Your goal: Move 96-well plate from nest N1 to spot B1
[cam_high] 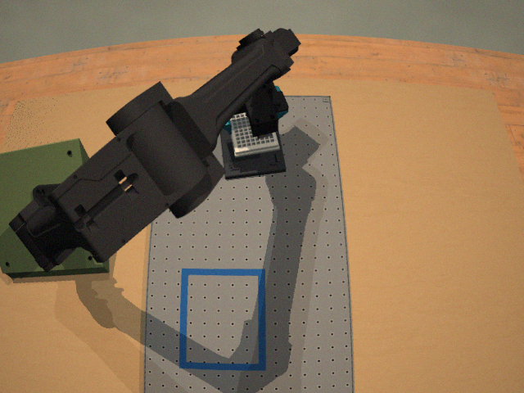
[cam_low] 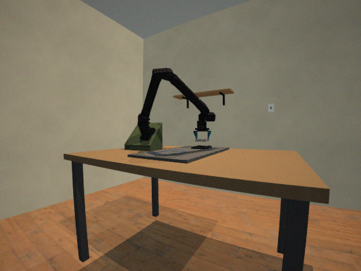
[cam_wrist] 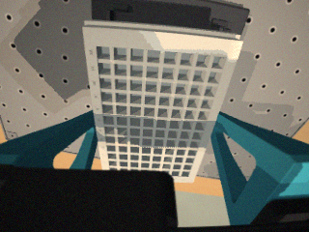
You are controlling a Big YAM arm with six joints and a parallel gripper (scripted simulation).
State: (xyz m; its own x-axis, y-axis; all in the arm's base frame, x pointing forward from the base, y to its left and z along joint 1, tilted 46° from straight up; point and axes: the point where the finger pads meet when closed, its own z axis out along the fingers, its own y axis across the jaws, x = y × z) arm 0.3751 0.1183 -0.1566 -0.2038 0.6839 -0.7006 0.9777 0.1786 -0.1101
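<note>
My gripper is now 60 mm above the dark plate nest N1. Round my hand: white 96-well plate (right at my hand).
</note>
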